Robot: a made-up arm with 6 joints. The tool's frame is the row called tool.
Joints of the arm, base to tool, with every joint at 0 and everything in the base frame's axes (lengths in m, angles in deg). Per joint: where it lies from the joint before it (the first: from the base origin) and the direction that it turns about. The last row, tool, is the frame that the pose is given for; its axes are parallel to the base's.
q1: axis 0 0 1 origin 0 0 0.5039
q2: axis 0 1 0 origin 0 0 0
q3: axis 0 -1 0 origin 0 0 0.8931
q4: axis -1 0 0 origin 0 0 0
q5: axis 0 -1 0 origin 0.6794 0 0
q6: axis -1 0 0 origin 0 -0.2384 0
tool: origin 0 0 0
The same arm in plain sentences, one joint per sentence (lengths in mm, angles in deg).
The arm has six revolute joints in a row. What follows holds with every joint at zero, and every direction is one of the base frame's.
Joint 1 lies 503.9 mm along +z from the base frame's origin and rotates about +z.
Joint 2 lies at the same point as joint 1 and rotates about +y.
Joint 3 lies 893.1 mm along +z from joint 2 and rotates about -y.
Joint 4 lies at the same point as joint 3 and rotates about -x.
Joint 5 lies 679.4 mm along +x from joint 4 and rotates about -y.
Joint 6 lies 238.4 mm along -y from joint 5 and rotates about -x.
The tool frame, which is the frame that the pose is given for, lies at the same point as joint 6; its axes are parallel to the base frame's.

